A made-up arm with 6 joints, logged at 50 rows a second.
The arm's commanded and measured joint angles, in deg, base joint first. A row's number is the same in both.
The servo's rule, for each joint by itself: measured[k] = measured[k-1] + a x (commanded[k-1-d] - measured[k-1]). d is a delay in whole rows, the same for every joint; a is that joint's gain. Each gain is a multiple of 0.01, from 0.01 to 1. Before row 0 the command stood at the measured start. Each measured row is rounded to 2 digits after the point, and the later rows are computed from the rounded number. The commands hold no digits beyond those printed.
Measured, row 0: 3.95, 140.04, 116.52, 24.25, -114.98, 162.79
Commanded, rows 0 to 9: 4.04, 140.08, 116.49, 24.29, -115.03, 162.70; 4.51, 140.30, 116.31, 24.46, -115.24, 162.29; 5.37, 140.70, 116.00, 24.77, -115.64, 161.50; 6.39, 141.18, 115.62, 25.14, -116.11, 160.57; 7.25, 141.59, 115.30, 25.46, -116.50, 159.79; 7.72, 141.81, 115.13, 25.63, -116.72, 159.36; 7.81, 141.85, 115.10, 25.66, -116.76, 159.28; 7.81, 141.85, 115.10, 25.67, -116.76, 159.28; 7.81, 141.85, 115.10, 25.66, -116.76, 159.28; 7.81, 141.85, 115.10, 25.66, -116.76, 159.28
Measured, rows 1 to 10: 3.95, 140.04, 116.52, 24.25, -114.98, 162.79; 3.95, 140.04, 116.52, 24.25, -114.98, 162.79; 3.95, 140.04, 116.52, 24.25, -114.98, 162.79; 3.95, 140.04, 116.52, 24.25, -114.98, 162.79; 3.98, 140.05, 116.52, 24.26, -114.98, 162.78; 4.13, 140.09, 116.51, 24.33, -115.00, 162.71; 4.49, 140.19, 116.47, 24.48, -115.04, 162.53; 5.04, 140.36, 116.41, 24.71, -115.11, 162.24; 5.68, 140.57, 116.33, 24.97, -115.21, 161.87; 6.27, 140.78, 116.25, 25.20, -115.32, 161.49
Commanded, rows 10 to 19: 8.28, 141.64, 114.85, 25.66, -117.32, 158.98; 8.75, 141.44, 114.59, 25.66, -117.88, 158.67; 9.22, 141.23, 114.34, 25.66, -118.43, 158.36; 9.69, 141.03, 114.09, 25.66, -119.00, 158.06; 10.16, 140.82, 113.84, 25.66, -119.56, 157.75; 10.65, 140.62, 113.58, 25.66, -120.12, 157.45; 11.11, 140.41, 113.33, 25.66, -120.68, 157.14; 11.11, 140.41, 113.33, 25.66, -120.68, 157.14; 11.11, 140.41, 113.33, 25.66, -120.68, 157.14; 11.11, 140.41, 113.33, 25.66, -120.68, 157.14
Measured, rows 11 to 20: 6.72, 140.96, 116.17, 25.36, -115.42, 161.16; 7.04, 141.11, 116.10, 25.47, -115.51, 160.88; 7.26, 141.24, 116.03, 25.54, -115.60, 160.64; 7.42, 141.34, 115.96, 25.58, -115.68, 160.44; 7.67, 141.39, 115.88, 25.61, -115.79, 160.22; 7.98, 141.40, 115.79, 25.63, -115.94, 159.99; 8.34, 141.37, 115.69, 25.64, -116.11, 159.75; 8.73, 141.31, 115.58, 25.65, -116.31, 159.50; 9.14, 141.23, 115.46, 25.65, -116.54, 159.24; 9.58, 141.13, 115.33, 25.65, -116.79, 158.97
